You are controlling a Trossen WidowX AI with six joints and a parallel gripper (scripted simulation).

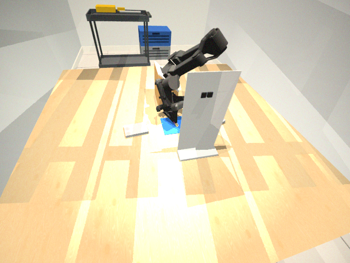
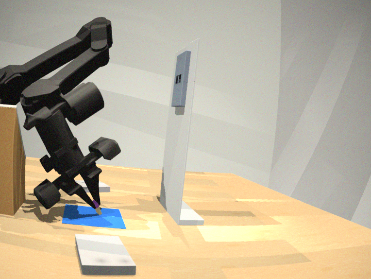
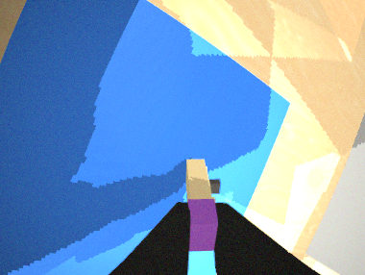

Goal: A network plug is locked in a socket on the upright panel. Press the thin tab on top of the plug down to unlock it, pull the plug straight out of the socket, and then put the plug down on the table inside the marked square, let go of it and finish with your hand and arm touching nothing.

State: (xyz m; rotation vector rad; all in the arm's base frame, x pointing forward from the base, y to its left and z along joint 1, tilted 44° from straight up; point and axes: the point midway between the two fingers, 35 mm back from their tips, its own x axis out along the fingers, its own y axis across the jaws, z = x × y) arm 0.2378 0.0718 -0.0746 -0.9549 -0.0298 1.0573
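My gripper tip is now right at the network plug. The rest, counted from my gripper tip: blue marked square 10 mm behind, 20 mm below; upright panel 170 mm ahead, 50 mm to the left, 150 mm above.
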